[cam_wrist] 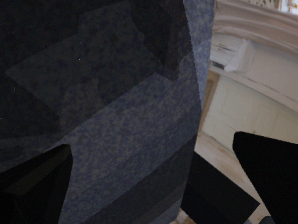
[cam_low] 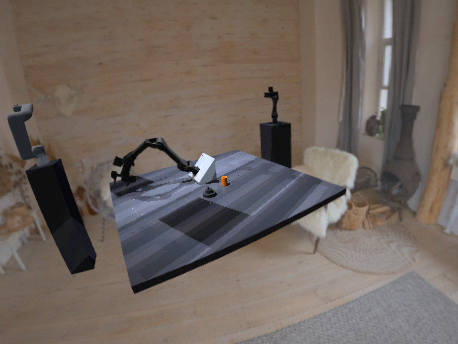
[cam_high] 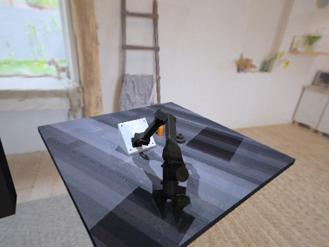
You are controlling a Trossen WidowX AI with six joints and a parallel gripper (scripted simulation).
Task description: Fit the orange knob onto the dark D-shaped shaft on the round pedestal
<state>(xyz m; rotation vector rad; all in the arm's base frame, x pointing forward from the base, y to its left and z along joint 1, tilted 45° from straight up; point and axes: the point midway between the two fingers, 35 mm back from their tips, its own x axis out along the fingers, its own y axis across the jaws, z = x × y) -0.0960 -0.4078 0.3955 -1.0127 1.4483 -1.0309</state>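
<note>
Right now my gripper tip is 72 cm to the right of the orange knob, 35 cm short of it and 1 cm above it. Round my gripper tip: dark round pedestal 57 cm to the left, 44 cm ahead, 1 cm below.
</note>
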